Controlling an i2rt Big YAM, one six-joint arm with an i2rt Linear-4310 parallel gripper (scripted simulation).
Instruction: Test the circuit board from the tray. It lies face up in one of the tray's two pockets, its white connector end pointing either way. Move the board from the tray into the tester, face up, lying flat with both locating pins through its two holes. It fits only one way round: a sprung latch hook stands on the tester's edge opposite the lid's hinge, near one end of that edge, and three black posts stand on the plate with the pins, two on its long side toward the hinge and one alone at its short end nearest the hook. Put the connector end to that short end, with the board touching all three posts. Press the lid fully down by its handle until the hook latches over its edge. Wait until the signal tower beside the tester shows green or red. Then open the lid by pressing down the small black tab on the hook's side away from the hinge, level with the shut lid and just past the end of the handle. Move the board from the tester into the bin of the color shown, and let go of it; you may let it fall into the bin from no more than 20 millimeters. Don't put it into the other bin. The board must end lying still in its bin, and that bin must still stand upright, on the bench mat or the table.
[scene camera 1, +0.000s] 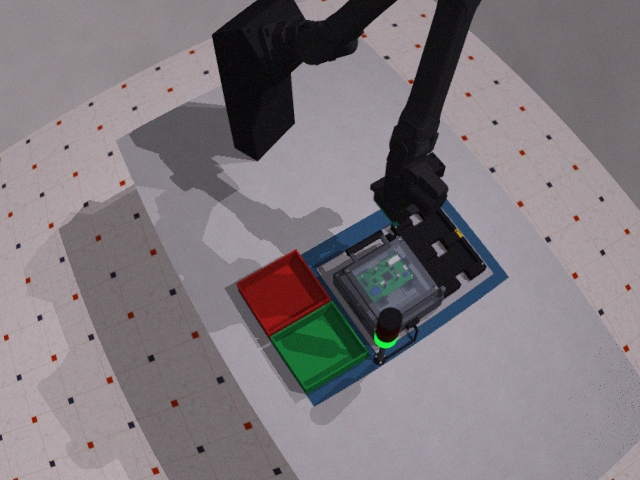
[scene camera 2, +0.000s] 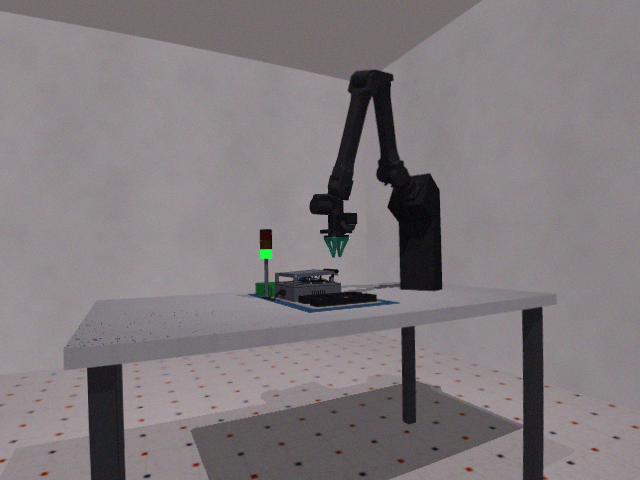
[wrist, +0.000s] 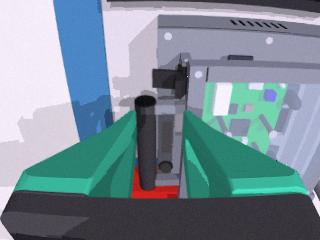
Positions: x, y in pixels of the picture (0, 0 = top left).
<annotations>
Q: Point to my gripper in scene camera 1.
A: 393, 220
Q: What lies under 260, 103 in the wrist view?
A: A tester lid.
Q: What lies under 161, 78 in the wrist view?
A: A latch hook.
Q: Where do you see a tester lid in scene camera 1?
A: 392, 276
</annotations>
